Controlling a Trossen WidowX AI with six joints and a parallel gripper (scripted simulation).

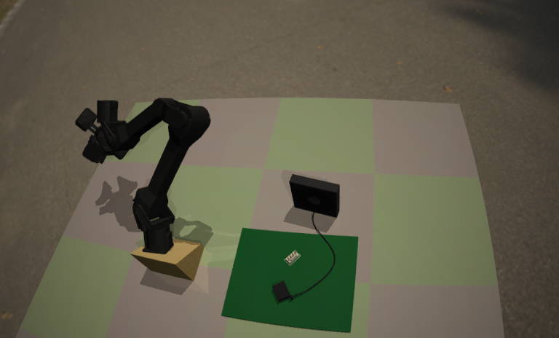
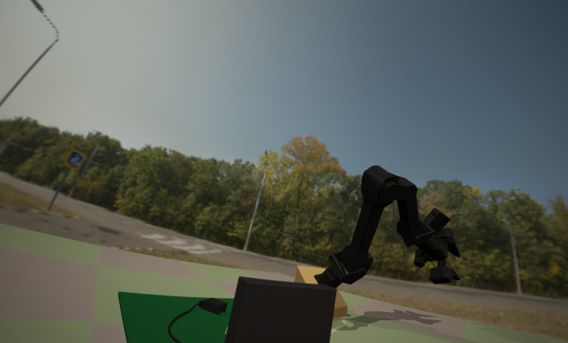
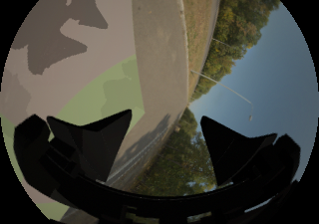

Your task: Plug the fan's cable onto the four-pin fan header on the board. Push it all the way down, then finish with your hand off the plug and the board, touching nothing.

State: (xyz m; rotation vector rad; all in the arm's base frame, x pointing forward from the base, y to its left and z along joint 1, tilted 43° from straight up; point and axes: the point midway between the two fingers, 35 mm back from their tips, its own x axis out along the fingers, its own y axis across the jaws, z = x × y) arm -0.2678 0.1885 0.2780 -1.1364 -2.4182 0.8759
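Right now my gripper tip is 590 mm short of the black plug, 430 mm to the left of it and 160 mm above it. The rest, counted from my gripper tip: green board: 610 mm ahead, 390 mm to the right, 190 mm below; then black fan: 670 mm ahead, 200 mm to the right, 110 mm below.
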